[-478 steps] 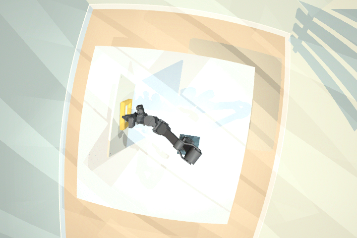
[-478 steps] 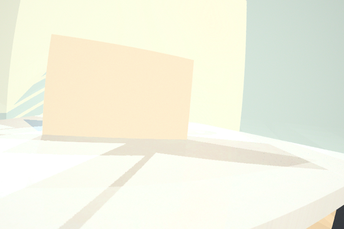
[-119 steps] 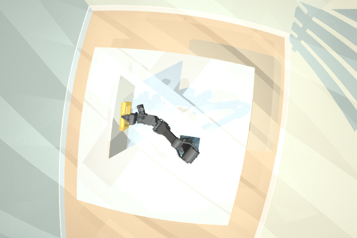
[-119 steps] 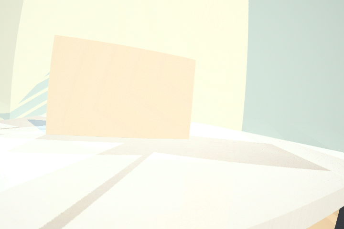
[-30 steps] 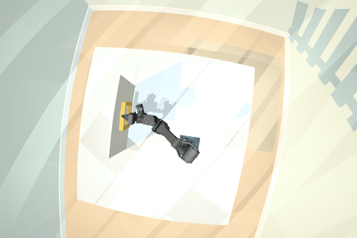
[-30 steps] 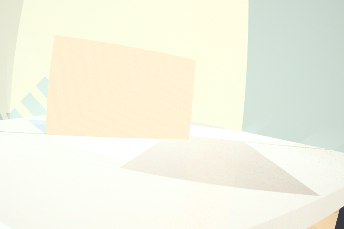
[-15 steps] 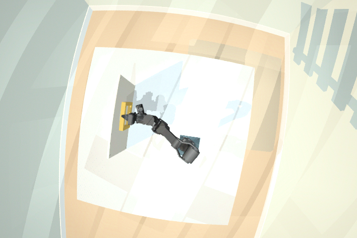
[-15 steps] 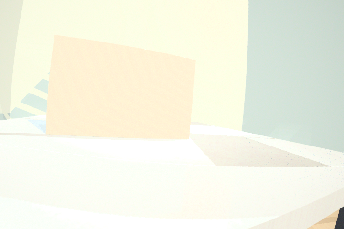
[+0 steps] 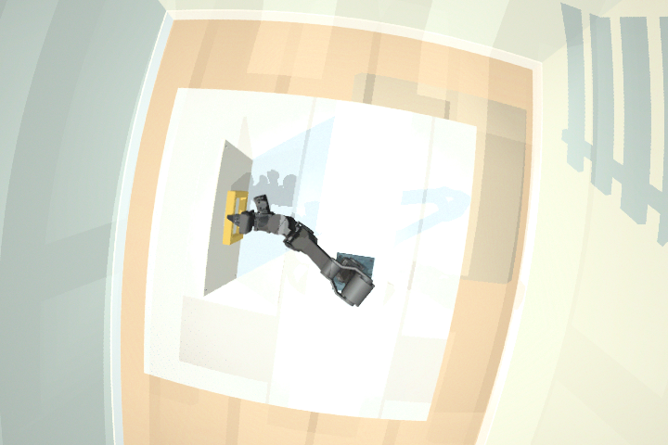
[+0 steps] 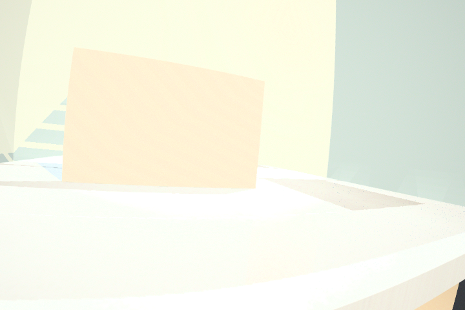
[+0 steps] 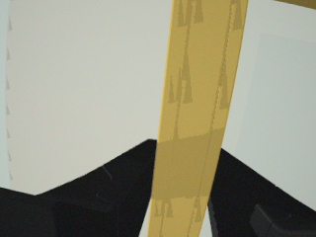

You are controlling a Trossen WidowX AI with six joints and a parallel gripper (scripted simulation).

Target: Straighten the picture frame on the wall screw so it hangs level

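Right now the picture frame is 5 cm below my gripper tip. Also, from my gripper tip: grey wall panel: 6 cm below, 2 cm ahead, 1 cm to the left.
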